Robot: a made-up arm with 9 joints. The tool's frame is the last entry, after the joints.
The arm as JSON. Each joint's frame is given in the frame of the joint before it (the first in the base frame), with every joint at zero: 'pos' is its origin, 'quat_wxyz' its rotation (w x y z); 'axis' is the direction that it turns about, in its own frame. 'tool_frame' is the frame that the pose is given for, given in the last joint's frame.
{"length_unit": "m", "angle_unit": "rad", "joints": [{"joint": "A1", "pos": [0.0, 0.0, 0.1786], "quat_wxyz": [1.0, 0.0, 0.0, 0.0], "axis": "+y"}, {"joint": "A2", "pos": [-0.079, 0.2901, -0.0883], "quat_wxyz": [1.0, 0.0, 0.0, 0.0], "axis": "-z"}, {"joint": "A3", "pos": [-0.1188, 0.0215, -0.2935], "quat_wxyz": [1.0, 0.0, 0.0, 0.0], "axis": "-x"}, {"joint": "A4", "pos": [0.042, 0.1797, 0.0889], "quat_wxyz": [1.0, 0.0, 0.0, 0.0], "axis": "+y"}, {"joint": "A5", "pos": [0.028, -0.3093, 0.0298], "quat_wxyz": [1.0, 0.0, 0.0, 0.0], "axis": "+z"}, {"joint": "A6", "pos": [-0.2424, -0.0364, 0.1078], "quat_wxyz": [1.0, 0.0, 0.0, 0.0], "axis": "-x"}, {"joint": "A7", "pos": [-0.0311, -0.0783, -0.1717], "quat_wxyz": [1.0, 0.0, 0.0, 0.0], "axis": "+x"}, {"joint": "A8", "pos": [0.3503, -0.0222, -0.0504], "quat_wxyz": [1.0, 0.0, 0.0, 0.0], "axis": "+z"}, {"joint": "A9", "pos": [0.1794, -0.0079, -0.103], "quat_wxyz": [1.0, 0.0, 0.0, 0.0], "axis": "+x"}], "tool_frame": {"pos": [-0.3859, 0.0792, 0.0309], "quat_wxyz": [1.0, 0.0, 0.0, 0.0]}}
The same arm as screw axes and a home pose.
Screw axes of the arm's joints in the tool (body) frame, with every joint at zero. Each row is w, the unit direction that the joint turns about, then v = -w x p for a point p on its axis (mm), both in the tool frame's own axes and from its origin. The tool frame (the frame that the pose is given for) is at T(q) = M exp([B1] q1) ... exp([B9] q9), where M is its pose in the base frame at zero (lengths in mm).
B1 = (0, 1, 0, -449.5, 0.0, 257.5)
B2 = (0, 0, -1, -173.7, 178.5, 0.0)
B3 = (-1, 0, 0, 0.0, -67.7, 195.2)
B4 = (0, 1, 0, -156.6, 0.0, 101.7)
B5 = (0, 0, 1, 65.6, -129.7, 0.0)
B6 = (-1, 0, 0, 0.0, -294.2, 29.2)
B7 = (1, 0, 0, 0.0, 122.5, 49.1)
B8 = (0, 0, 1, -71.3, -206.5, 0.0)
B9 = (1, 0, 0, 0.0, -30.9, 79.2)
M: xyz -257.5 116.4 -270.9 (mm) rpy 0.0000 0.0000 0.0000 (rad, as in URDF)

